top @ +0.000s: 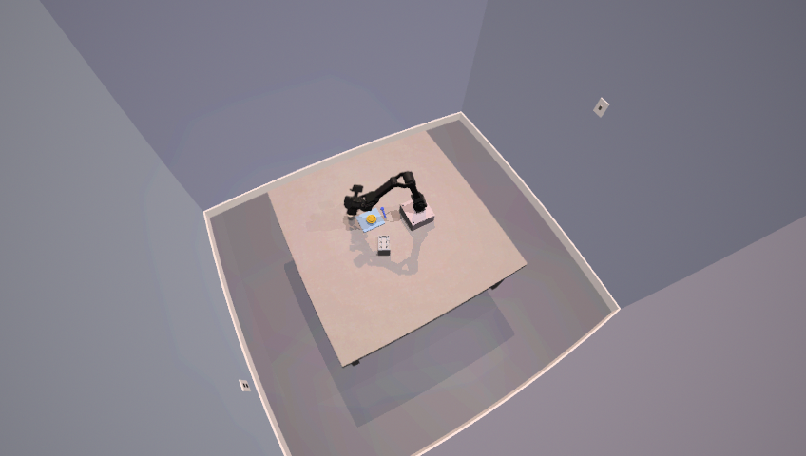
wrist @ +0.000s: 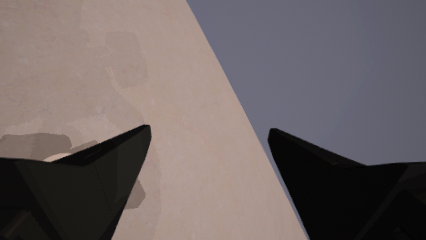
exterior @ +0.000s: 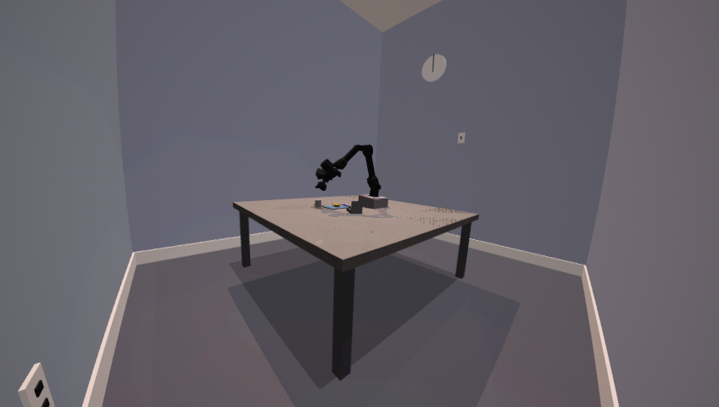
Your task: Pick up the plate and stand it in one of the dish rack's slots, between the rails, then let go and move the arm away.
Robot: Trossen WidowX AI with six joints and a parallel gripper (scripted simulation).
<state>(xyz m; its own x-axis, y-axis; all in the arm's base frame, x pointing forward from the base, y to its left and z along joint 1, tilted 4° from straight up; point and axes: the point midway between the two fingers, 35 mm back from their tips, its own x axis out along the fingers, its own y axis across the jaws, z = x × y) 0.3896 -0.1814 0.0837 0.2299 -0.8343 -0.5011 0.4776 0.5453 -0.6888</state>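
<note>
The yellow plate is 150 mm below my gripper tip, 130 mm to the left of it and 100 mm behind it. Also, from my gripper tip: small white cup (140 mm below, 60 mm to the left, 20 mm ahead); then grey dish rack (330 mm to the left, 140 mm below, 100 mm behind); then blue spoon (190 mm behind, 160 mm below, 100 mm to the left).
</note>
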